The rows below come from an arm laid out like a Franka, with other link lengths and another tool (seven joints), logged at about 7 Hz.
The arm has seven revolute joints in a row. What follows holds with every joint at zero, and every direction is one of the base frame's.
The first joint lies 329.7 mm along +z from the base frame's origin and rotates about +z.
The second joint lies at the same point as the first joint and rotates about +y.
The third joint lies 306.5 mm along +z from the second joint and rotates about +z.
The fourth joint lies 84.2 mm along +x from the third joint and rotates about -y.
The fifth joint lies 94 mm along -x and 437.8 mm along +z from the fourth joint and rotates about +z.
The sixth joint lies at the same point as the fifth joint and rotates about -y.
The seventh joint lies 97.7 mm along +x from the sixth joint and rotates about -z.
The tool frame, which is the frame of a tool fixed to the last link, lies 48 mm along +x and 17 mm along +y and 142.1 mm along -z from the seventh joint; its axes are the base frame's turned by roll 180, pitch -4.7 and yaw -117 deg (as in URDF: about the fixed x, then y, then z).
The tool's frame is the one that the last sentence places.
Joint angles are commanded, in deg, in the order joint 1, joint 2, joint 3, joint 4, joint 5, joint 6, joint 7. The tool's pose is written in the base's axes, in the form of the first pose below.
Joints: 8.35 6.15 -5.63 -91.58 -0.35 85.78 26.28
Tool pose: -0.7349, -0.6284, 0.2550, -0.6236, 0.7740, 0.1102, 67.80, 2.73, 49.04
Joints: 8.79 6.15 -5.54 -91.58 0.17 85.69 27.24
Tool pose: -0.7397, -0.6236, 0.2528, -0.6169, 0.7785, 0.1156, 67.74, 3.41, 49.02
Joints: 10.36 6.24 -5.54 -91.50 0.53 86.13 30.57
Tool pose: -0.7603, -0.5996, 0.2498, -0.5939, 0.7975, 0.1065, 67.76, 5.08, 49.08
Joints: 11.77 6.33 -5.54 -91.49 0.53 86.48 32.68
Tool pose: -0.7685, -0.5891, 0.2498, -0.5853, 0.8049, 0.0977, 67.72, 6.58, 49.07
